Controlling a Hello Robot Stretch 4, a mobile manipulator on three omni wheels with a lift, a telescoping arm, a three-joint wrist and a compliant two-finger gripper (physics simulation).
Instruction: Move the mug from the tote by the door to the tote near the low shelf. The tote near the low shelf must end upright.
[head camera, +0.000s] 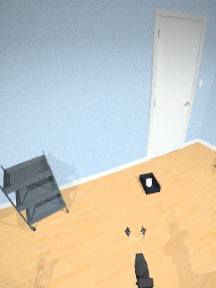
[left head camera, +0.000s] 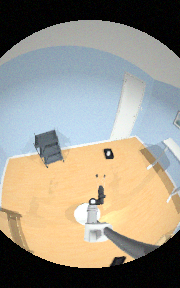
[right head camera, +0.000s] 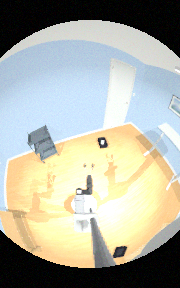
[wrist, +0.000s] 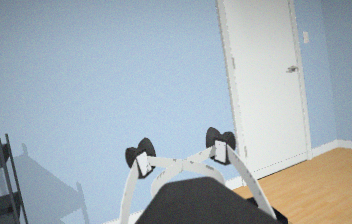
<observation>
In view: my gripper (wrist: 179, 145) and a white door (head camera: 176, 48).
The white door is seen too in the left head camera view (left head camera: 132, 89), in the right head camera view (right head camera: 121, 77) and in the wrist view (wrist: 262, 56).
</observation>
